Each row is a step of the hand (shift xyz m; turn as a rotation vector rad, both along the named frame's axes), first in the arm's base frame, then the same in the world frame.
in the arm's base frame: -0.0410 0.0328 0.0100 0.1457 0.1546 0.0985
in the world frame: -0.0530 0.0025 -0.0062 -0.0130 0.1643 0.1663
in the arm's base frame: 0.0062 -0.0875 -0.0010 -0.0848 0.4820 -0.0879
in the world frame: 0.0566 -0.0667 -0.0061 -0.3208 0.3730 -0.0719
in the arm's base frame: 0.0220 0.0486 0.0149 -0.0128 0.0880 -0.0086
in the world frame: -0.0169 0.0450 0.0274 -0.0589 0.0670 -0.0053
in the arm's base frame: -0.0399 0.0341 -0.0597 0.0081 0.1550 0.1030
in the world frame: -0.0315 0.0270 -0.0678 -0.1173 0.0945 0.1097
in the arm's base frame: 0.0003 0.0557 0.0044 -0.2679 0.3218 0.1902
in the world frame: -0.0340 0.0434 0.0091 -0.4485 0.0618 0.0809
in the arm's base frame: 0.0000 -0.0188 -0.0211 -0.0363 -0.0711 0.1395
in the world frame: 0.0176 -0.0081 -0.0206 -0.0281 -0.1210 0.1020
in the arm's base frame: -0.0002 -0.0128 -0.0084 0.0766 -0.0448 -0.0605
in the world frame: 0.0100 -0.0076 -0.0088 0.1022 0.0222 -0.0243
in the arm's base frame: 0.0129 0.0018 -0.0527 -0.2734 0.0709 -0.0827
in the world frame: 0.0248 0.0252 -0.0412 -0.2203 -0.0524 -0.1880
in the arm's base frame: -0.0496 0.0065 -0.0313 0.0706 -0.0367 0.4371
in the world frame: -0.0312 -0.0093 -0.0492 -0.0604 -0.1379 0.4180
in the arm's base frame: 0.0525 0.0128 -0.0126 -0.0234 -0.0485 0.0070
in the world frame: 0.0355 0.0406 0.0131 0.0090 -0.0529 -0.0085
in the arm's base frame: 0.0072 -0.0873 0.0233 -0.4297 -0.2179 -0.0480
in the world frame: 0.0498 -0.0741 0.0160 -0.1769 -0.3734 -0.2524
